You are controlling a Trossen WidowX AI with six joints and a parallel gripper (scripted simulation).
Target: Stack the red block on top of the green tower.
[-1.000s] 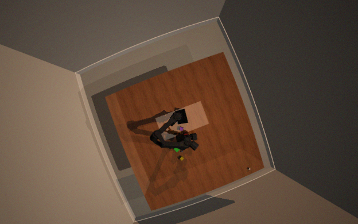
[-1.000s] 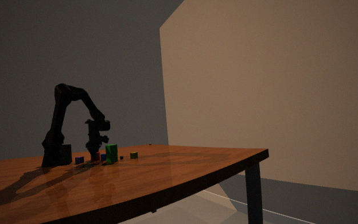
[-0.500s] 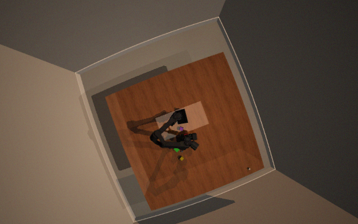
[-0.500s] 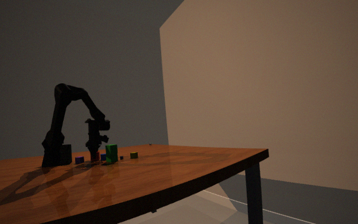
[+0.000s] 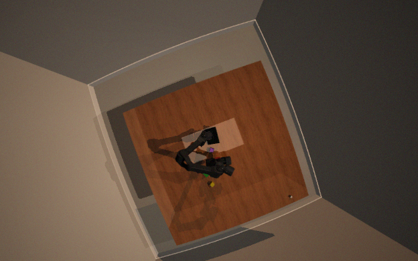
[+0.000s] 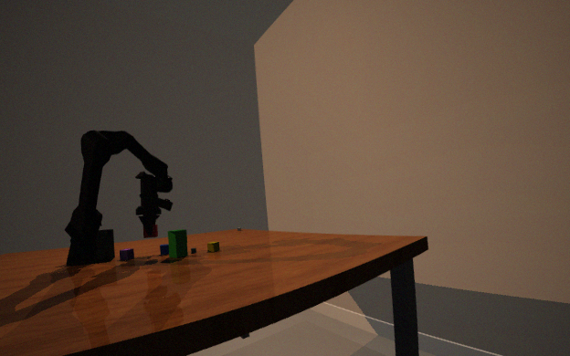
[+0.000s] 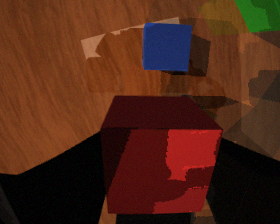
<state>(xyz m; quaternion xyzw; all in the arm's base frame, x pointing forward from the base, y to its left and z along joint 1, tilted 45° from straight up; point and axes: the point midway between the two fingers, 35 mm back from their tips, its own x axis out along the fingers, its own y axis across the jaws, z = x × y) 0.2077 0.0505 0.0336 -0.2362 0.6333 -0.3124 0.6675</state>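
My gripper tip is now 110 mm to the left of the green block, 80 mm short of it and 10 mm above it. From my gripper tip the other things lie so: red block (10 mm above); blue block (50 mm below, 50 mm ahead, 20 mm to the right); purple block (80 mm behind, 50 mm below, 30 mm to the right).
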